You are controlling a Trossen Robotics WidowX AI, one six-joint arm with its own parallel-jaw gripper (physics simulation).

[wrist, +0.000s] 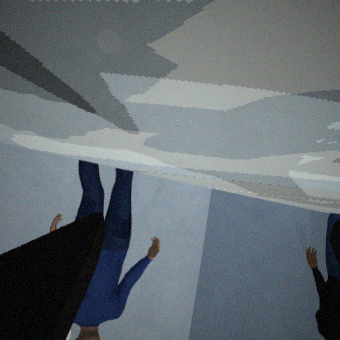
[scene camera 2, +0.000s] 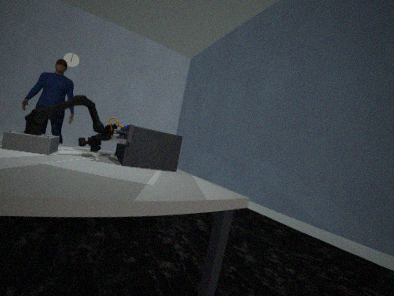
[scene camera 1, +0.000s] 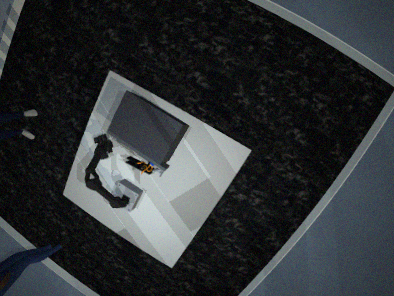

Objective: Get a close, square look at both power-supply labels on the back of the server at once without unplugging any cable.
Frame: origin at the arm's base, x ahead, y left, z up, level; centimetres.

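Seen in the pictures: gripper, fingertip midpoint: (wrist: 219,228); arm's base, link origin: (scene camera 2: 32,133) (scene camera 1: 125,199).
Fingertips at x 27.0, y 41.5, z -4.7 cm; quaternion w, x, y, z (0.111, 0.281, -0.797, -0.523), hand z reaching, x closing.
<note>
Offsets run from my fingertips to a thing's top centre. "spot": to the spot under its first point. Level surfaces: height alone.
The dark server box (scene camera 1: 147,129) (scene camera 2: 150,148) stands on the white table {dz -3.5 cm} (scene camera 1: 225,152) (scene camera 2: 166,191). At its back sit a black rear part with orange cables {spot: dx +9.2, dy -50.7, dz +12.9 cm} (scene camera 1: 144,168) (scene camera 2: 114,120) and a blue plug {dx +17.4, dy -55.2, dz +17.5 cm} (scene camera 1: 151,163). The power-supply labels cannot be made out in any view. My gripper (scene camera 1: 102,138) (scene camera 2: 85,142) (wrist: 219,228) is open and empty, beside the server's left rear corner and low over the table. The wrist view is upside down and faces away from the server.
The arm's grey base block (scene camera 1: 132,191) (scene camera 2: 52,144) stands behind the server. A person in blue (scene camera 2: 59,94) (wrist: 108,270) stands beyond the table near the arm. Another figure's hand (wrist: 312,258) shows at the wrist view's right edge. A wall clock (scene camera 2: 71,59) hangs above.
</note>
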